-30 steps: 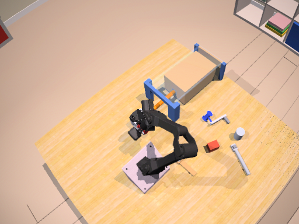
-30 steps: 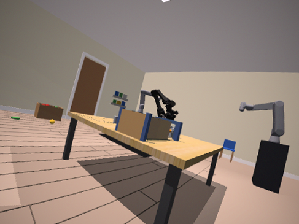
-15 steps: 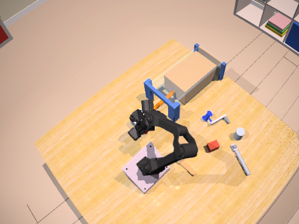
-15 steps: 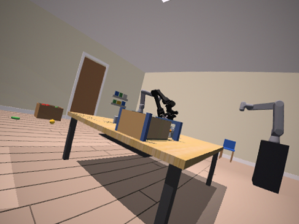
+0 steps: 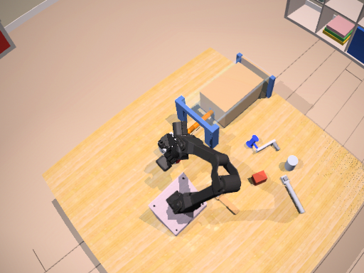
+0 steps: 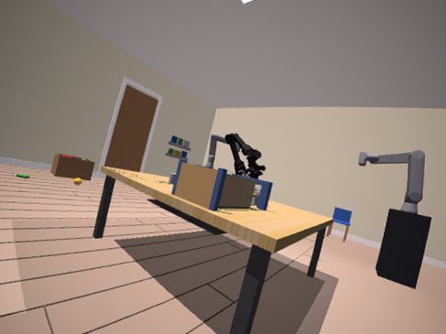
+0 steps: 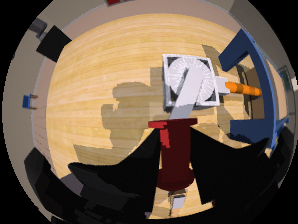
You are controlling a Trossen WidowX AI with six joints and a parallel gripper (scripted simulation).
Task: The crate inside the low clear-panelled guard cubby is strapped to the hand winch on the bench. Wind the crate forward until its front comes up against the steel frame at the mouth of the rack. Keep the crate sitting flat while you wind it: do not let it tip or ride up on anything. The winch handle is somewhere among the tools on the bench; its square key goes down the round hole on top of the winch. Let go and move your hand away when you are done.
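Now: gripper tip 2 cm short of the crank handle, 2 cm to the right of it and 3 cm above it. The rest, counted from my gripper tip: blue steel frame (20 cm ahead, 7 cm to the left, 3 cm below); winch (3 cm ahead, 7 cm to the left, 10 cm below); red knob (2 cm to the right).
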